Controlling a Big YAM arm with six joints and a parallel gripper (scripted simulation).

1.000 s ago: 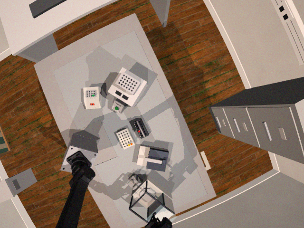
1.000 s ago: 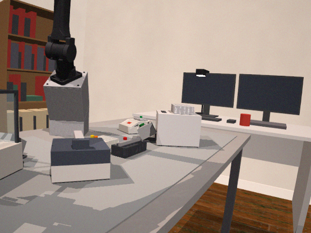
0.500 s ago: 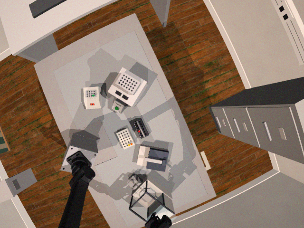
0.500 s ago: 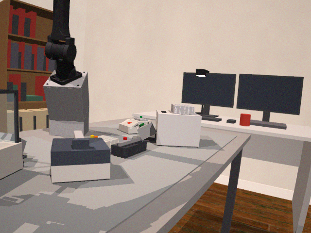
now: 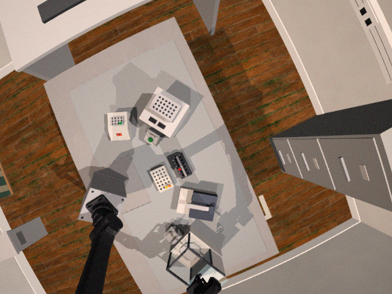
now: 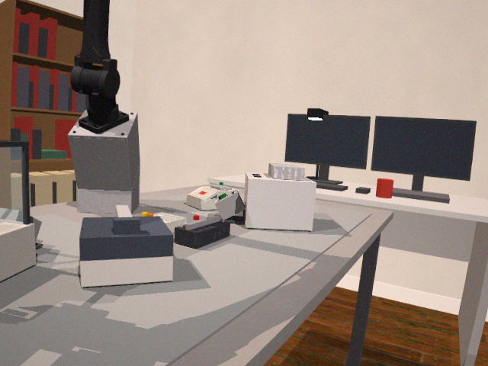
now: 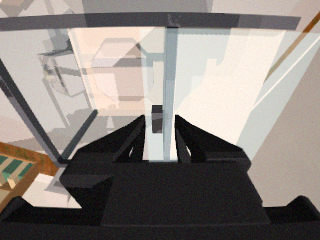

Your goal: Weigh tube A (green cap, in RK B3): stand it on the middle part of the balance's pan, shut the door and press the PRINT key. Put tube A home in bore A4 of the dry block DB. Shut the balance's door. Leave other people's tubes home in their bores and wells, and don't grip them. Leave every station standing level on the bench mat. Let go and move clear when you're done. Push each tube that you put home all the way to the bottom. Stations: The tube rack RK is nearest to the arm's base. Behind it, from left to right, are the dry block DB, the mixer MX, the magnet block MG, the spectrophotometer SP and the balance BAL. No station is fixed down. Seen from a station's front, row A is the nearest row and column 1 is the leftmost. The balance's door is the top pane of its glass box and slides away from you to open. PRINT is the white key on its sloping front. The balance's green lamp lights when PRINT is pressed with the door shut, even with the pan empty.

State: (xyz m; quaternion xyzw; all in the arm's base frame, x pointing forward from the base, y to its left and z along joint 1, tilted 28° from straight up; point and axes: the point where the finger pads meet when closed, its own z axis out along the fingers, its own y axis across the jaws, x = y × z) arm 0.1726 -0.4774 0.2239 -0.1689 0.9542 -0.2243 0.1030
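My hand is 30 mm to the left of the tinted glass pane, 10 mm short of it and 10 mm above it. From my hand the other things lie so: spectrophotometer 270 mm to the left, 160 mm below, 160 mm ahead; white print key 200 mm to the left, 150 mm below, 60 mm behind; pale pan 150 mm below, 60 mm to the left, 20 mm behind.
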